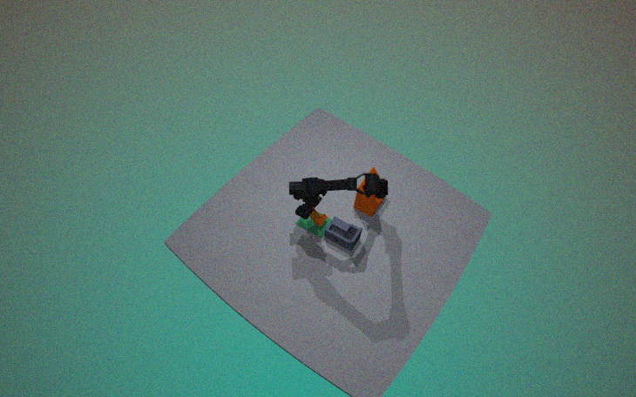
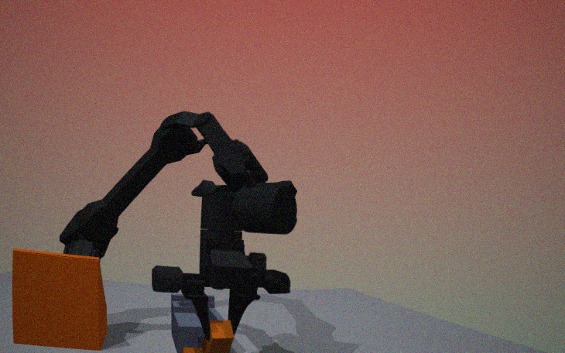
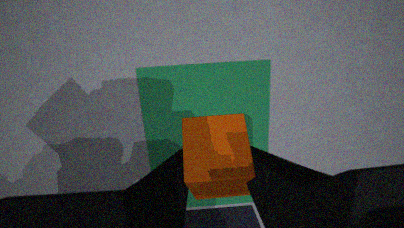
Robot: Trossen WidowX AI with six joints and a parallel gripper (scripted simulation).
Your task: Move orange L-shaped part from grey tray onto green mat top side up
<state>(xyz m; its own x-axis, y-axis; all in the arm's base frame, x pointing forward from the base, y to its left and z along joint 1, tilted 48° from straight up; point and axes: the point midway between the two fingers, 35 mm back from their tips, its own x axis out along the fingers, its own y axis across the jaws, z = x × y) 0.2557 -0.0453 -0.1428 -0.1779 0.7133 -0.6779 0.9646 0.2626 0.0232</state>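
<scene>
Right now my gripper tip is 90 mm above the green mat, 30 mm to the right of it and 10 mm past it. Also, from my gripper tip: orange L-shaped part (30 mm to the left, 30 mm below, 20 mm behind).
</scene>
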